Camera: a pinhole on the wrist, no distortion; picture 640 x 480 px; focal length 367.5 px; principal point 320.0 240.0 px. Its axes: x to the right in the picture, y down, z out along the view. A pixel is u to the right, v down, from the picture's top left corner.
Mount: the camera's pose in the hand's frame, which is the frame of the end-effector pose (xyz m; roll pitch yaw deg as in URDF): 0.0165 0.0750 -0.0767 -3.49 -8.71 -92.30
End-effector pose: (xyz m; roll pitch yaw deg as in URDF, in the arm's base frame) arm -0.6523 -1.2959 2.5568 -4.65 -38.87 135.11
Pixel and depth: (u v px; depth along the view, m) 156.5 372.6 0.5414
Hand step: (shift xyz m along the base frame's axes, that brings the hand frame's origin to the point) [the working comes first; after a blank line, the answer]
In the camera's frame: -0.2409 0.1953 0.5414

-0.2676 -0.3201 0.4546
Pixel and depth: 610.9 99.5 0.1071
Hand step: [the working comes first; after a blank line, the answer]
In the camera's frame: 0.0848 -0.0409 0.1071

0.0216 -0.0395 0.0209
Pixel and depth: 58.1 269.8 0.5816
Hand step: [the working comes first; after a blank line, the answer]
In the camera's frame: -0.4145 0.0472 0.5816

-0.3194 -0.5310 0.3736
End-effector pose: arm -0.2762 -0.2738 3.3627 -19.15 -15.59 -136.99
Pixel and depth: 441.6 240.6 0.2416
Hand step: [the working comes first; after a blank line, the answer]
In the camera's frame: 0.0799 0.0004 0.2416

0.0686 -0.0552 0.1560
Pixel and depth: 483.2 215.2 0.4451
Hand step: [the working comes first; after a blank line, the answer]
In the camera's frame: 0.1977 -0.0300 0.4451

0.1249 0.0076 0.3776
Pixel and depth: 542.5 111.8 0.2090
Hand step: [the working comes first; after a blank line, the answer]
In the camera's frame: 0.1265 -0.0729 0.2090

0.0870 0.0323 0.1314
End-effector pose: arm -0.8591 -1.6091 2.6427 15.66 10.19 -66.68
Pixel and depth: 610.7 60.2 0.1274
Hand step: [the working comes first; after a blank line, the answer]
In the camera's frame: 0.1008 -0.0623 0.1274

-0.0306 0.0184 0.0711
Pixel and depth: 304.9 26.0 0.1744
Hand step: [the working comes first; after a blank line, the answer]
In the camera's frame: -0.0072 -0.1016 0.1744

0.0556 0.0775 0.1380
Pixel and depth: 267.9 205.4 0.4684
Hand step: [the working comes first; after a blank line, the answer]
In the camera's frame: -0.0664 -0.0441 0.4684

0.1261 -0.0338 0.4135
